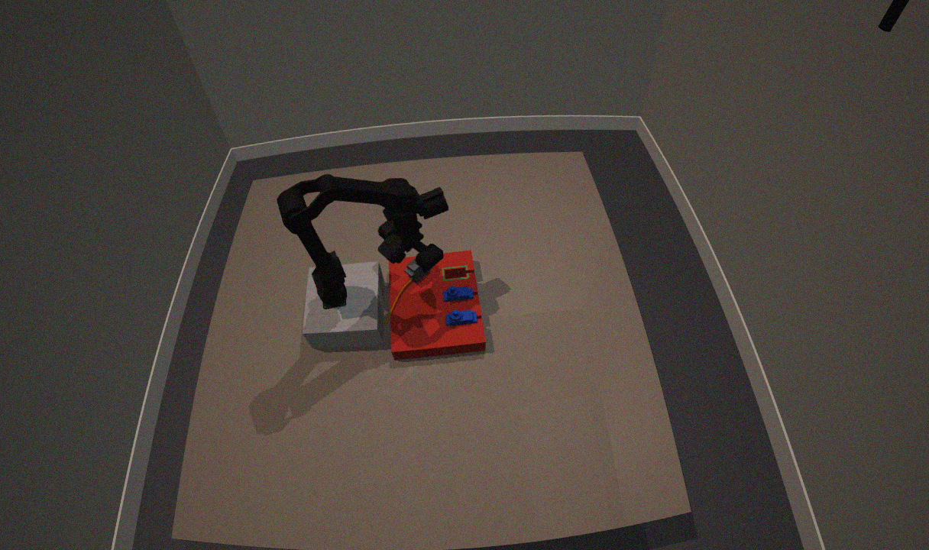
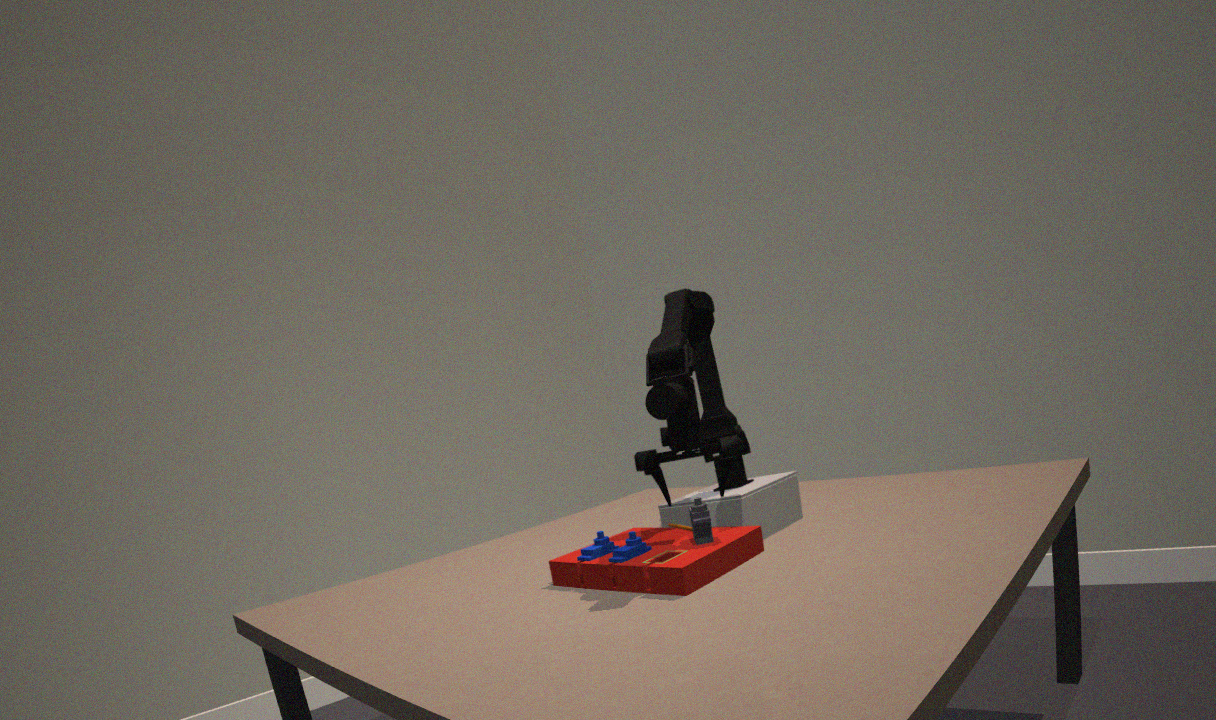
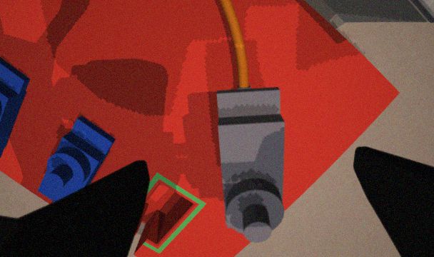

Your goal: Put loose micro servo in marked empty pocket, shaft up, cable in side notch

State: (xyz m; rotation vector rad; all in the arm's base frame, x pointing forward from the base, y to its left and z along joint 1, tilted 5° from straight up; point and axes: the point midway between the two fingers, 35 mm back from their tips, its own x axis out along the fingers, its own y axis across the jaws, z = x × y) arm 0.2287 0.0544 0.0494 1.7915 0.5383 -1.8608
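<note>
The red deck lies 70 mm to the right of my gripper tip and 90 mm below it.
</note>
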